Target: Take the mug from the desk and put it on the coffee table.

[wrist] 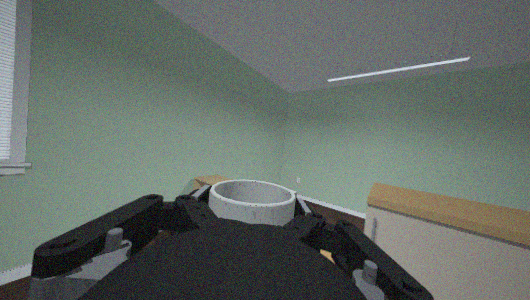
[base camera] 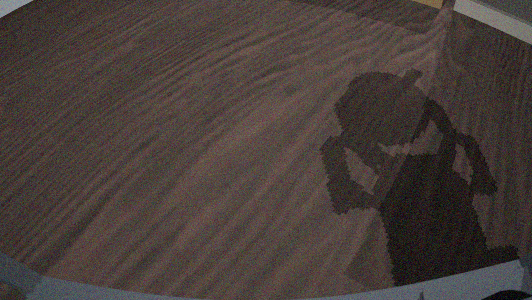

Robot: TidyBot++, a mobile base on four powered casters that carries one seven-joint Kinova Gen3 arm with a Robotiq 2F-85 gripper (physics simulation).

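Places are measured from the arm's base along level axes (x ahead, y left, z up), in millimetres.
Pixels of known places: gripper, fingertip midpoint: (wrist: 252, 201).
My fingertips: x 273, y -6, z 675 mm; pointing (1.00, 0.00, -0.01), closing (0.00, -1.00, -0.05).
Behind a point stands the place of what it marks.
A white mug (wrist: 252, 212) @(x 230, y -7, z 683 mm) stands upright between the fingertips in the wrist view, its round rim facing up. Its lower part is hidden behind the gripper's dark body. My gripper (wrist: 252, 201) @(x 273, y -6, z 675 mm) is shut on the mug, with one finger pad at each side of it. The desk and the coffee table cannot be made out for certain in either view. The mug does not show in the base camera view.
A white cabinet (wrist: 440, 252) @(x 795, y -846, z 338 mm) with a wooden top stands at the right of the wrist view. A wooden piece (wrist: 212, 178) @(x 2249, y 581, z 213 mm) shows behind the mug. A window is at the left. Brown wooden floor (base camera: 200, 150) @(x 397, y 110, z -396 mm) with the arm's shadow lies before the base.
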